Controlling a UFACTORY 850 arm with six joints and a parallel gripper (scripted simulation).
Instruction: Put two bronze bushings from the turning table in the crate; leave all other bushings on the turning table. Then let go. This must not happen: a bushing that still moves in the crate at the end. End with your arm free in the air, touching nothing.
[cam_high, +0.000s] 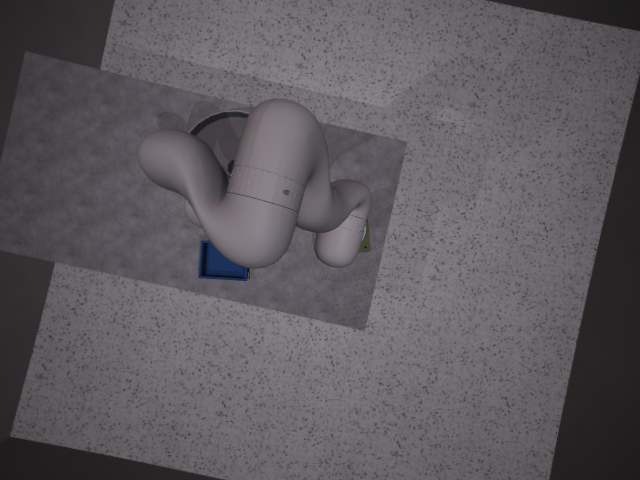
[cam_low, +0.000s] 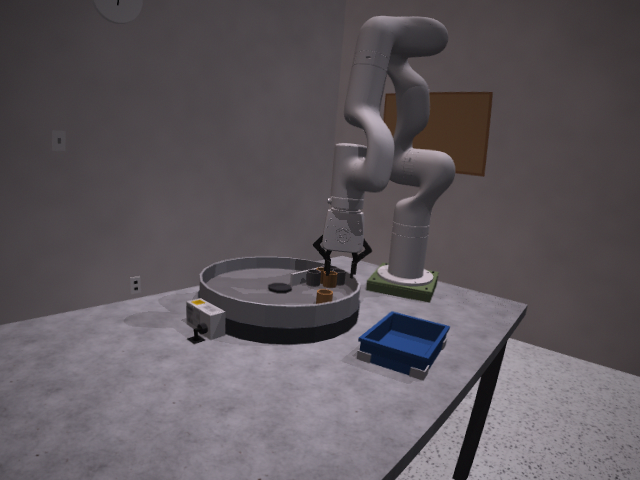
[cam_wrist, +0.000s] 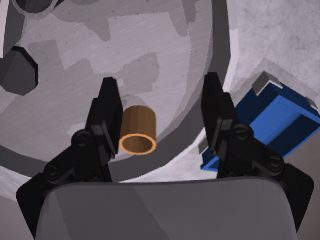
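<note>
Right now the blue crate is 8 cm ahead of my hand, 23 cm to the left of it and 10 cm below it. Round my hand: turning table: 7 cm ahead, 14 cm to the right, 7 cm below.
</note>
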